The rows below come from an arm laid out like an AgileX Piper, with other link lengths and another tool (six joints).
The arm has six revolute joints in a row. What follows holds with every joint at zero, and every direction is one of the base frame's.
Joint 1 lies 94.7 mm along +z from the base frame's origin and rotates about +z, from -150 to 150 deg.
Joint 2 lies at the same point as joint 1 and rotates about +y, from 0 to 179.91 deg.
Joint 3 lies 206.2 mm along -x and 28.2 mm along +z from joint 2 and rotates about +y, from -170 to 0 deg.
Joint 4 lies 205.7 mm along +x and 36.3 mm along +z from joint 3 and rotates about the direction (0.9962, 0, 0.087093), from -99.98 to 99.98 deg.
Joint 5 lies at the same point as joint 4 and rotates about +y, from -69.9 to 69.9 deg.
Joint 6 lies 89.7 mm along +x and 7.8 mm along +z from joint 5 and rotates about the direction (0.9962, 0, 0.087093), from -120 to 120 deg.
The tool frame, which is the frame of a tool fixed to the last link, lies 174.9 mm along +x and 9 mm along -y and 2.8 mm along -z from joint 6; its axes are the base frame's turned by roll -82.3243, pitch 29.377 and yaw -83.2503 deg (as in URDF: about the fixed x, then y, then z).
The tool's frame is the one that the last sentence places.
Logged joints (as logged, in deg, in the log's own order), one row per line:
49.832 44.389 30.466 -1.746 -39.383 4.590
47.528 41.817 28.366 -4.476 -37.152 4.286
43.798 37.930 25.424 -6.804 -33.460 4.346
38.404 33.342 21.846 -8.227 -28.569 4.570
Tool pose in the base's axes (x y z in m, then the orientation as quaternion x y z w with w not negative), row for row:
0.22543 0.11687 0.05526 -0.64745 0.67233 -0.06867 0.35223
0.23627 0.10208 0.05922 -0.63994 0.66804 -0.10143 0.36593
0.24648 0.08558 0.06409 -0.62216 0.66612 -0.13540 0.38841
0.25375 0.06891 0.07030 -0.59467 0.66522 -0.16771 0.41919
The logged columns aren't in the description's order. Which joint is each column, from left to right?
Columns, left to right: joint 2, joint 5, joint 1, joint 4, joint 3, joint 6.
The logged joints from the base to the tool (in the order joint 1, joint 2, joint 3, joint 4, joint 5, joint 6), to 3 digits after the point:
30.466 49.832 -39.383 -1.746 44.389 4.590
28.366 47.528 -37.152 -4.476 41.817 4.286
25.424 43.798 -33.460 -6.804 37.930 4.346
21.846 38.404 -28.569 -8.227 33.342 4.570

